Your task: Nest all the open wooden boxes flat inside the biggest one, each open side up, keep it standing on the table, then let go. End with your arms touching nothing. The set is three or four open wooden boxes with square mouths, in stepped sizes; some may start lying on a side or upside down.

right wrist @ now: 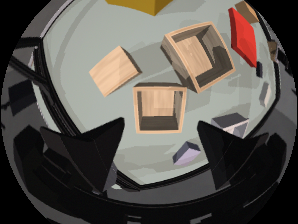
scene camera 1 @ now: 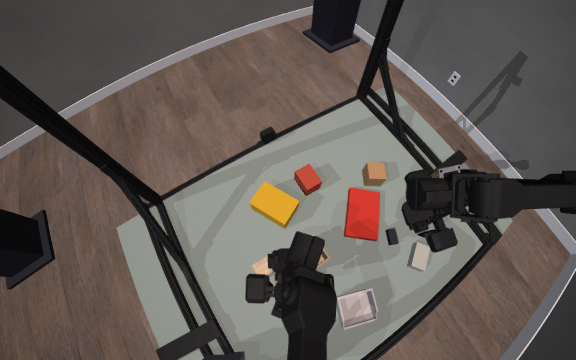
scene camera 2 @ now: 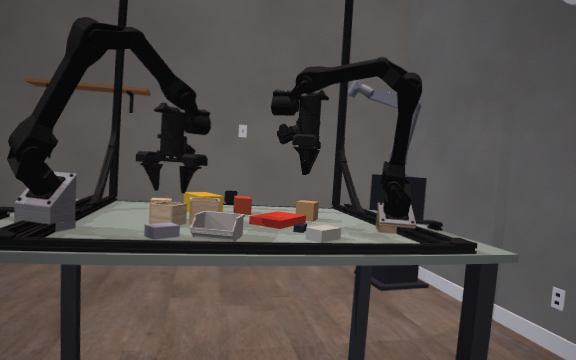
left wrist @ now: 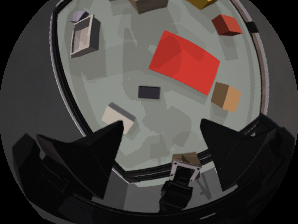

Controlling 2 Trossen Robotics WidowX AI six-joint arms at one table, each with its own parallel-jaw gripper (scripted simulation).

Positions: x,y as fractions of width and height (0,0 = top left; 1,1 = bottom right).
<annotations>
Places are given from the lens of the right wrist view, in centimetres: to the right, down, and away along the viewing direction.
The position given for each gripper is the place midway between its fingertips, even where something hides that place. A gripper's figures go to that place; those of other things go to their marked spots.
right gripper (right wrist: 0.55,0.55): 1, 1, 10
small wooden box (right wrist: 0.39,0.31): -4, -5, 10
biggest wooden box (right wrist: 0.68,0.21): 10, -12, 13
red slab (right wrist: 0.81,0.16): 22, -18, 8
middle-sized wooden box (right wrist: 0.53,0.48): 2, -1, 18
The marked spots on the biggest wooden box and the red slab are 15 cm apart.
</annotations>
